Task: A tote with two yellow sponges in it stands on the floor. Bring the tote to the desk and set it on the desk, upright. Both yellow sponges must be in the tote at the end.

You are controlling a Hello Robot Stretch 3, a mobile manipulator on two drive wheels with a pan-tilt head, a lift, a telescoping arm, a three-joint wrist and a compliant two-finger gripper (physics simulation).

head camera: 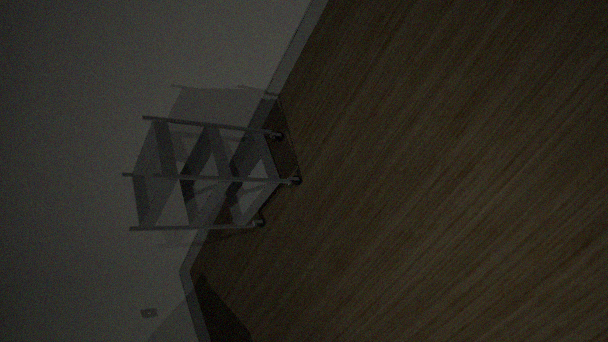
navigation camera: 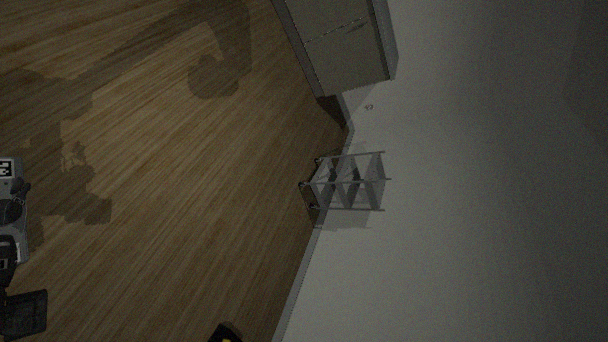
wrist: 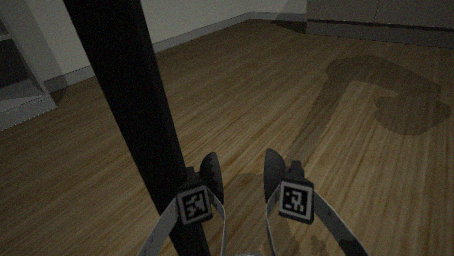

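Where they show: gripper, fingertip midpoint: [navigation camera: 3,177] [wrist: 242,168]; robot's base, link origin: [navigation camera: 3,209].
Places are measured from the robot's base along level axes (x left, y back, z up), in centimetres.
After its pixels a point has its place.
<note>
My gripper [wrist: 242,168] @(x 9.1, y -0.8, z 47.2 cm) is open in the wrist view, with its two fingertips apart and bare wood floor showing between them. The tote, the two yellow sponges and the desk do not show in the head, navigation or wrist view. The pictures are dark and grainy.
A three-tier wheeled cart [head camera: 167,150] @(x -16.4, y -187.8, z 68.8 cm) [navigation camera: 372,194] @(x -16.4, y -187.8, z 70.8 cm) stands by the wall near a room corner. A low cabinet [navigation camera: 345,55] @(x 116.7, y -199.0, z 52.0 cm) [wrist: 380,10] @(x 176.4, y -143.1, z 24.8 cm) stands along a wall. In the wrist view, a black post [wrist: 130,100] rises left of the gripper, and a pale shelf unit [wrist: 27,114] @(x 119.0, y 109.9, z 3.1 cm) stands at far left.
</note>
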